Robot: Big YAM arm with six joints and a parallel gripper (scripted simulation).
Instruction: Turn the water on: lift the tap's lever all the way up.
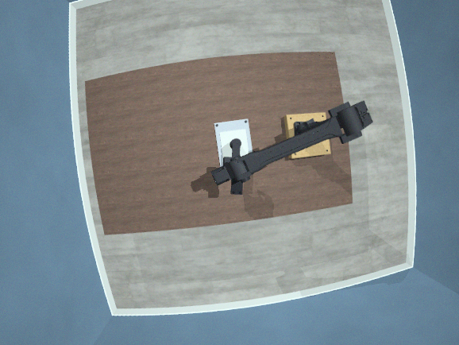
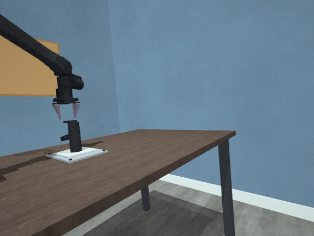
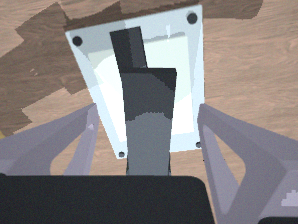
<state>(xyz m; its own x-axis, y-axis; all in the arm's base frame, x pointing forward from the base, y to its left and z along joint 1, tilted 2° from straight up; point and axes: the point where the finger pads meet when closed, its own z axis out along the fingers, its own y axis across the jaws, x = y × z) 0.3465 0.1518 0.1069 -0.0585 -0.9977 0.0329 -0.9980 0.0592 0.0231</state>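
Right now my hand is 4 cm to the left of the lever and 2 cm above it. Round my hand: dark tap 8 cm below, 6 cm to the right.
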